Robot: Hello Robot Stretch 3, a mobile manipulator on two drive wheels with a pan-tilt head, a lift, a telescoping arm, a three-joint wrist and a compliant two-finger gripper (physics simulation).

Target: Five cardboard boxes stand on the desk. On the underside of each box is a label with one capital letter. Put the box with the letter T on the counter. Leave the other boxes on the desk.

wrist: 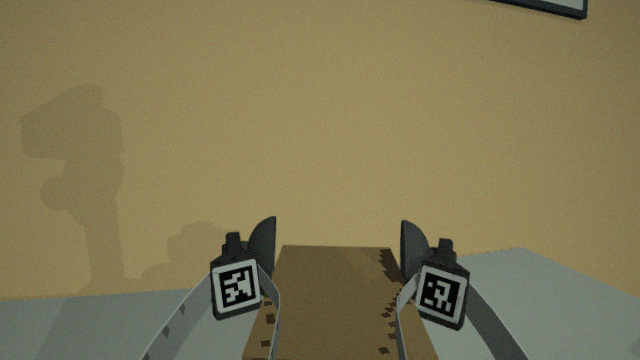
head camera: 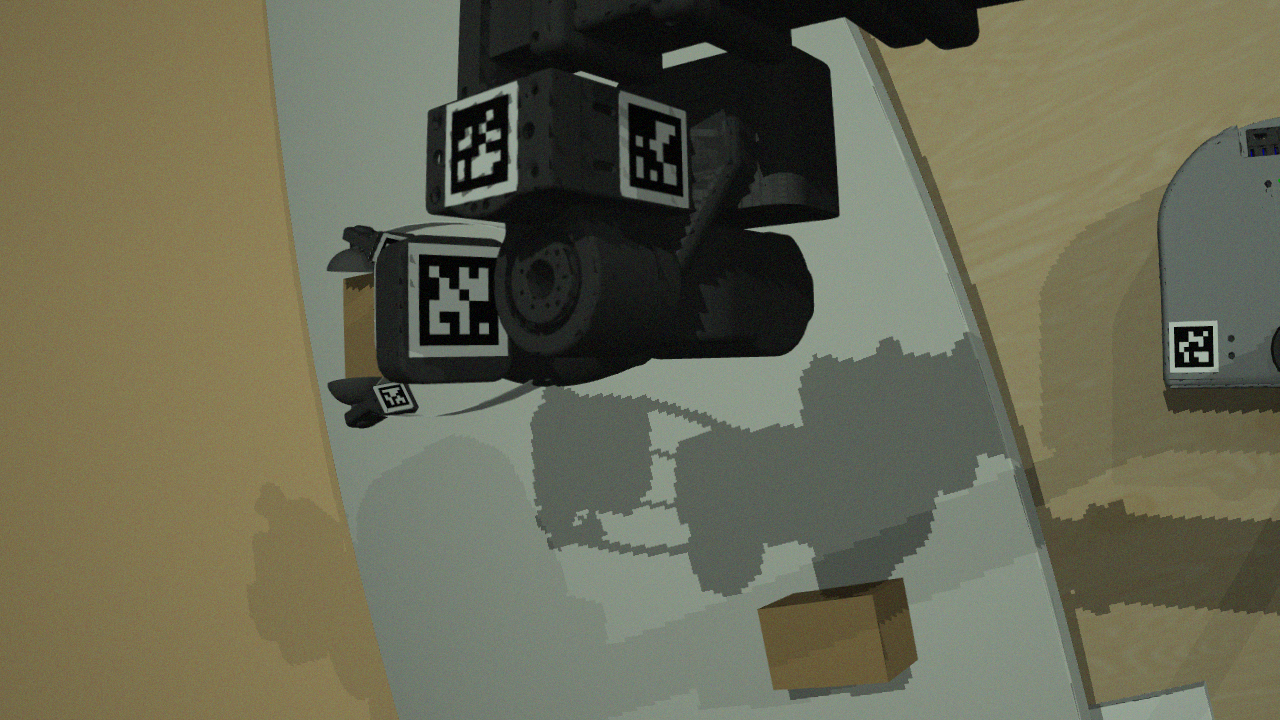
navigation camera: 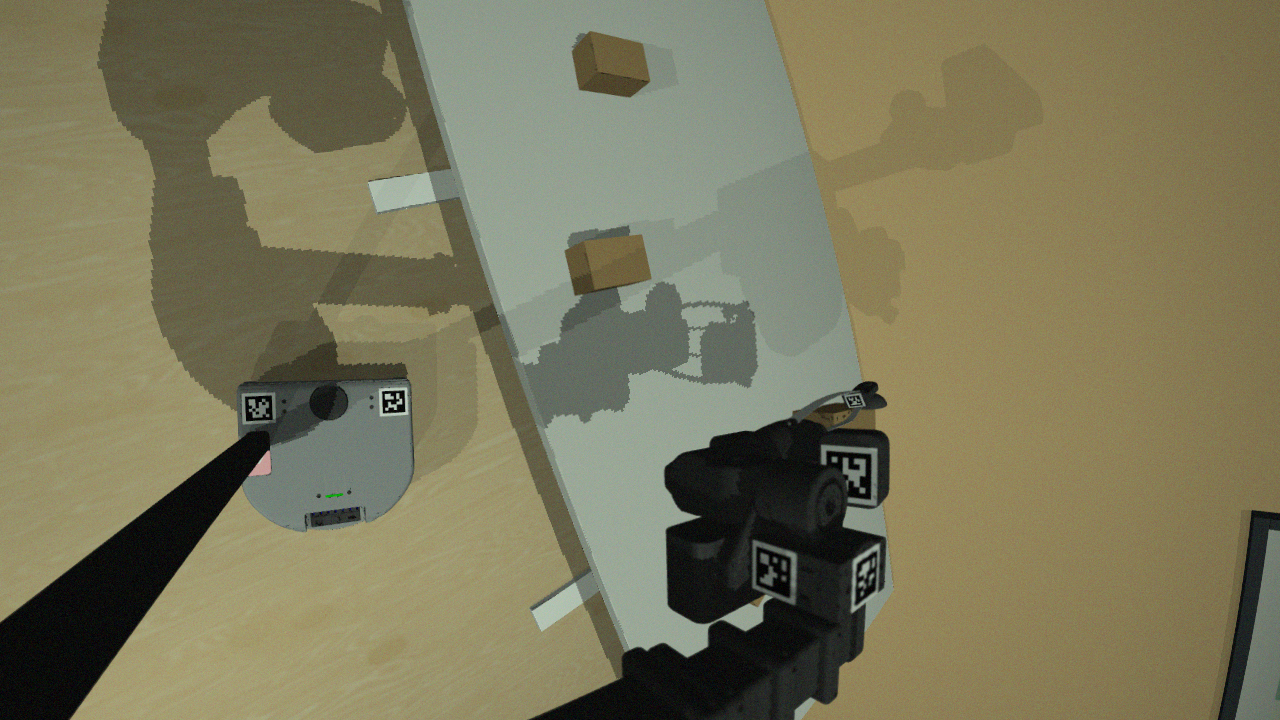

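Where they show: gripper, fingertip midpoint: [wrist: 337, 245] [head camera: 343, 328]; robot's base, link origin: [navigation camera: 328, 400].
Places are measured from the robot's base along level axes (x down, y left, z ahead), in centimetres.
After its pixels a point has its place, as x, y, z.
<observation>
My gripper [head camera: 351, 328] {-100.3, -50.0, -2.2} [wrist: 337, 245] {-100.3, -50.0, -2.2} is shut on a brown cardboard box [head camera: 359, 326] {-100.1, -48.6, -2.2} [navigation camera: 834, 415] {-100.0, -41.4, 0.4} [wrist: 335, 305] {-100.0, -44.4, -2.2}, one finger on each side, and holds it above the far part of the pale grey desk [head camera: 662, 662] {-72.0, -49.4, 25.1} [navigation camera: 537, 134] {-72.0, -23.0, 36.1} [wrist: 550, 300] {-72.0, -92.7, -47.1}, near the wall. The wrist hides part of the held box in the head and navigation views. Another box [head camera: 832, 640] {-77.0, -31.0, 18.8} [navigation camera: 608, 264] {-77.0, -30.2, 18.6} stands on the desk, and a further box [navigation camera: 613, 64] {-77.0, -31.6, 46.7} stands at the top of the navigation view. A brown sliver [navigation camera: 759, 601] {-77.0, -57.9, -33.8} shows behind the arm. No label shows. The counter does not show.
The tan wall [head camera: 134, 268] {-93.0, -112.6, -12.4} [navigation camera: 1029, 313] {-107.1, -104.5, 13.7} [wrist: 320, 125] {-105.9, -108.2, 1.9} runs along the desk's far edge. A dark picture frame [navigation camera: 1245, 617] {-140.1, -119.3, -41.9} [wrist: 540, 7] {-139.4, -124.1, -56.5} hangs on it. My base [head camera: 1226, 268] {-16.0, -8.7, -9.2} [navigation camera: 331, 456] {-15.9, 0.0, -10.8} stands on the wooden floor at the desk's near side. Pale desk feet [navigation camera: 411, 192] stick out there.
</observation>
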